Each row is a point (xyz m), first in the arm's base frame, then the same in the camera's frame.
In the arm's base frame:
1: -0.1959 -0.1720 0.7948
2: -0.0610 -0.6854 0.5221
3: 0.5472 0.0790 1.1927
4: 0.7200 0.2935 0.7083
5: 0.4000 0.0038 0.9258
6: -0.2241 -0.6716 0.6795
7: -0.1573 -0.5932 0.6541
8: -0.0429 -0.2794 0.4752
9: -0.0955 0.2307 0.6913
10: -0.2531 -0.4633 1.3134
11: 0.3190 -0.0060 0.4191
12: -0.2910 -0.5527 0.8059
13: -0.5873 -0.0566 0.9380
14: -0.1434 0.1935 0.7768
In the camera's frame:
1: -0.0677 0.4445 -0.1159
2: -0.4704 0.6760 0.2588
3: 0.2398 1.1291 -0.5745
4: 0.5852 1.2416 -0.1520
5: 0.1953 0.9941 -0.2946
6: -0.5251 0.5175 0.1056
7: -0.4310 0.5660 0.1120
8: -0.0691 0.6084 0.2160
9: 0.3597 0.4567 -0.1045
10: -0.4698 0.4617 -0.5576
11: 0.2789 0.9043 0.2038
12: -0.4530 0.4306 -0.0421
13: -0.0699 0.0413 -0.2724
14: 0.2958 0.4196 -0.1788

